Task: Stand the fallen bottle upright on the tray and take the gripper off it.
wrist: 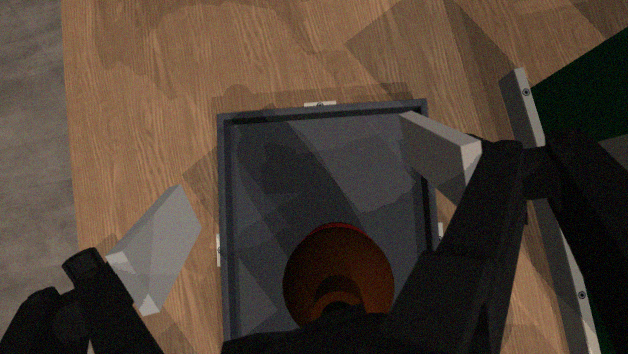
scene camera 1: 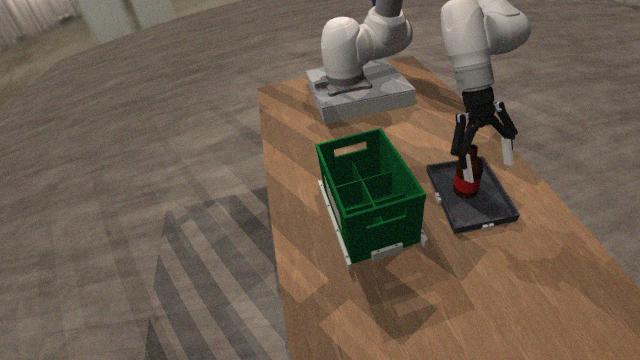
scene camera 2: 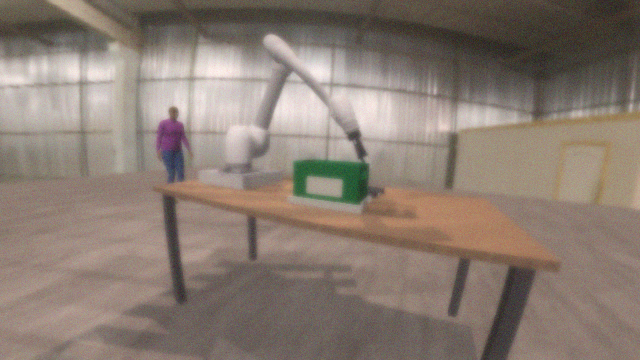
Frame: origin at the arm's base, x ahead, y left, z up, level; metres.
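Seen in the pictures: gripper, fingertip midpoint: [wrist: 295, 173] [scene camera 1: 489, 172]; arm's base at its link origin: [scene camera 1: 345, 83] [scene camera 2: 238, 171].
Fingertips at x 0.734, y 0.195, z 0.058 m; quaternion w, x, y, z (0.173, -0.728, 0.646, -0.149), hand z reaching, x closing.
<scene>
Offsets run from my fingertips to a thing's middle. "pt": to the spot under its first point. Level surfaces: height alone.
The brown bottle @[dz -0.047, dx -0.073, dy -0.011 m] [scene camera 1: 463, 186] [wrist: 345, 250] with a red label stands upright on the dark grey tray @[pt dz -0.125, dx +0.028, dy +0.006 m] [scene camera 1: 487, 212] [wrist: 320, 165]. In the wrist view its shoulder shows at the lower middle, and its mouth is hidden behind the gripper body. My gripper [scene camera 1: 488, 161] [wrist: 295, 173] is open wide. Its light finger pads are spread around the bottle's upper part; in scene camera 1 one pad overlaps the bottle in front, and the other stands well apart to the right. In scene camera 2 the bottle is hidden behind the crate.
A green divided crate @[dz -0.042, dx -0.082, dy -0.306 m] [scene camera 1: 385, 230] [scene camera 2: 357, 185] [wrist: 590, 95] stands beside the tray, inside light holder strips on the wooden table @[dz -0.130 m] [scene camera 1: 310, 310] [scene camera 2: 430, 220]. The grey robot base [scene camera 1: 370, 102] [scene camera 2: 215, 177] is at the far end. A person [scene camera 2: 171, 137] stands behind the table.
</scene>
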